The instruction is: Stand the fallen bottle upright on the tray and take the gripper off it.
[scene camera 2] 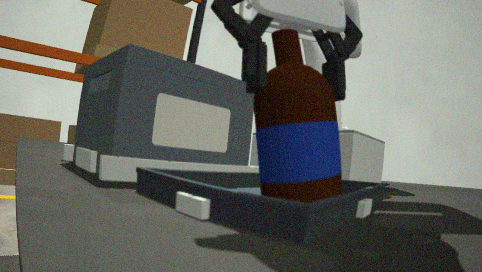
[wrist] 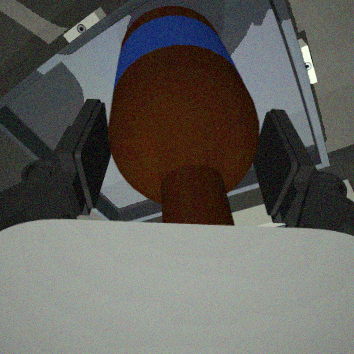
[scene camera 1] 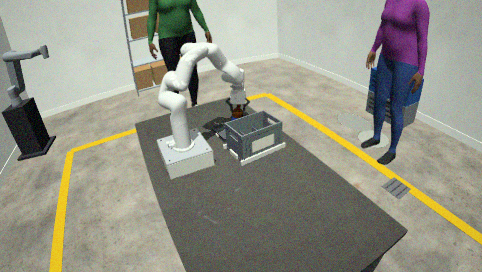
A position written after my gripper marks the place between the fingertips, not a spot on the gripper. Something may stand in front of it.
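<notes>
I can see my gripper point(scene camera 2: 298, 96), and it appears in the wrist view point(wrist: 183, 130) as well. There is also a brown bottle point(wrist: 183, 130) for me to see.
</notes>
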